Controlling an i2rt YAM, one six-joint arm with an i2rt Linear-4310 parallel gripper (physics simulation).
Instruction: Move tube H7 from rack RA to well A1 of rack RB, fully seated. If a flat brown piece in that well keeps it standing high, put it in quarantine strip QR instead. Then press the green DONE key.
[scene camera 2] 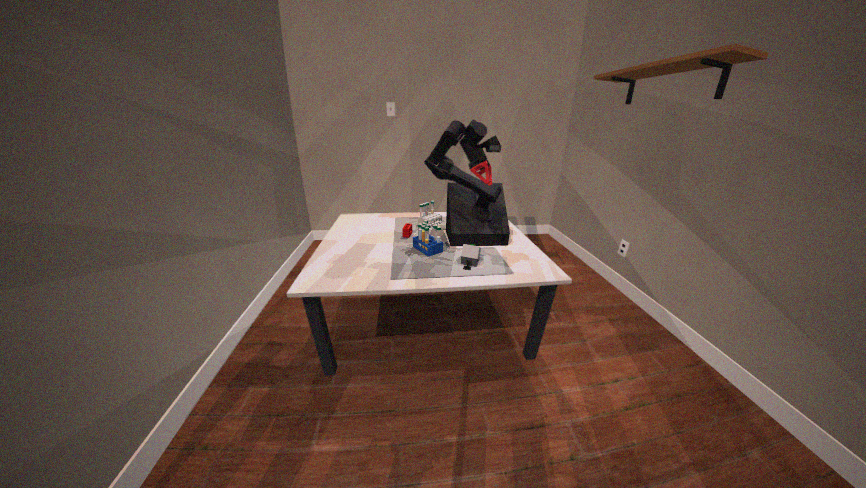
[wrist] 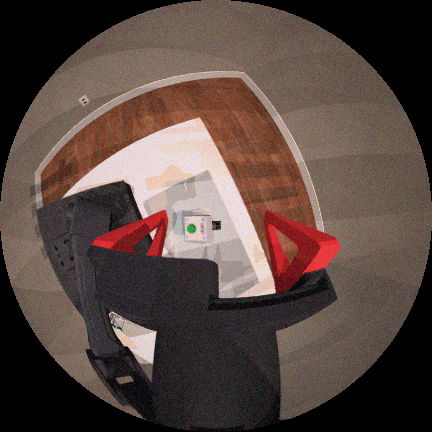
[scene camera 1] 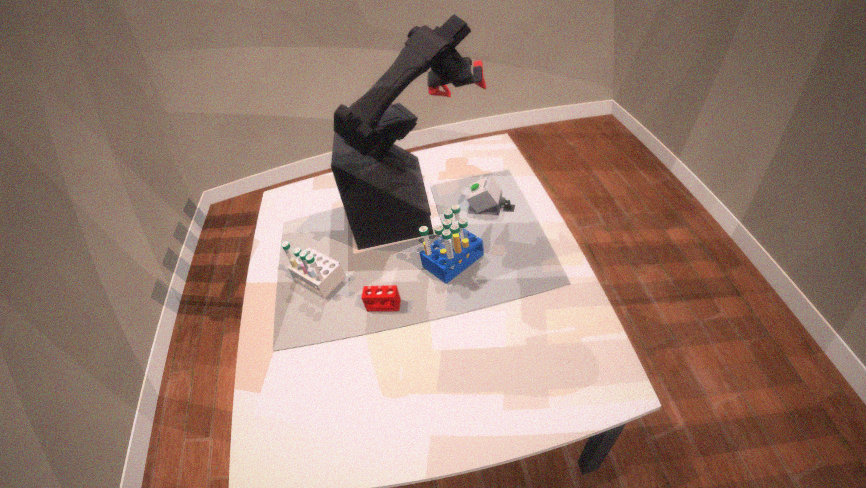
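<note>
My gripper is open and empty, high above the table beside the arm's base. A blue rack holds several green-capped tubes, some standing high, and some yellow-capped ones. A white rack holds several green-capped tubes at its left end. A small red rack has three holes on top and shows no tubes. Rack and tube labels are too small to read; I cannot tell which tube is H7. The green key is on a light box.
The racks and box stand on a grey mat on the white table. The black arm base stands behind the racks in scene camera 1. A small black piece is beside the box.
</note>
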